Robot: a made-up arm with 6 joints.
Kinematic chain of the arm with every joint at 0, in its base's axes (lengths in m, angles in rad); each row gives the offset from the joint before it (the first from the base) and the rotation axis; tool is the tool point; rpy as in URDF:
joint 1: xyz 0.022 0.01 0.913 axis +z
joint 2: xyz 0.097 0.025 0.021 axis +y
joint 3: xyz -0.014 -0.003 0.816 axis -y
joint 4: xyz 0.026 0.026 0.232 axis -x
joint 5: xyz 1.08 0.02 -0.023 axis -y
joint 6: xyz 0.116 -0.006 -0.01 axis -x
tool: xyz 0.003 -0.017 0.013 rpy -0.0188 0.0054 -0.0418
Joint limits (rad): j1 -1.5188..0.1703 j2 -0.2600..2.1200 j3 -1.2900..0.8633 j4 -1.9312..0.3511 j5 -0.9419..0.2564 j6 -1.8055..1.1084
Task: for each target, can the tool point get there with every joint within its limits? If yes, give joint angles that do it. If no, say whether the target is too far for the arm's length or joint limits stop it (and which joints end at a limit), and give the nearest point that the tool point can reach.
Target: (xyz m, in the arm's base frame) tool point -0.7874 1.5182 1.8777
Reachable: no: joint limits stop it (at a limit: joint 2, joint 3, joint 6) | nearest point -0.1751 0.3772 0.6938 | short by 1.755 m
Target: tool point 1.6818 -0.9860 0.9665
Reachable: yes | joints -0.5936 0.9824 0.4430 -1.2908 -0.3551 0.7758
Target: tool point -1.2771 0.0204 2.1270
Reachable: no: joint limits stop it (at a limit: joint 1, joint 2, joint 3, joint 4, joint 5) | nearest point 0.0356 -0.2663 2.8100 | short by 1.507 m
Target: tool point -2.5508 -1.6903 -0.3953
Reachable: no: too far | nearest point 0.0975 -1.4881 -0.3370 | short by 2.657 m
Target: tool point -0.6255 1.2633 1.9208
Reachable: no: joint limits stop it (at a limit: joint 2, joint 3, joint 6) | nearest point -0.1635 0.3690 0.7059 | short by 1.578 m
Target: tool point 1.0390 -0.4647 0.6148
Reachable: yes | joints -0.5028 0.4794 -0.6908 -0.5945 -0.2375 0.3377
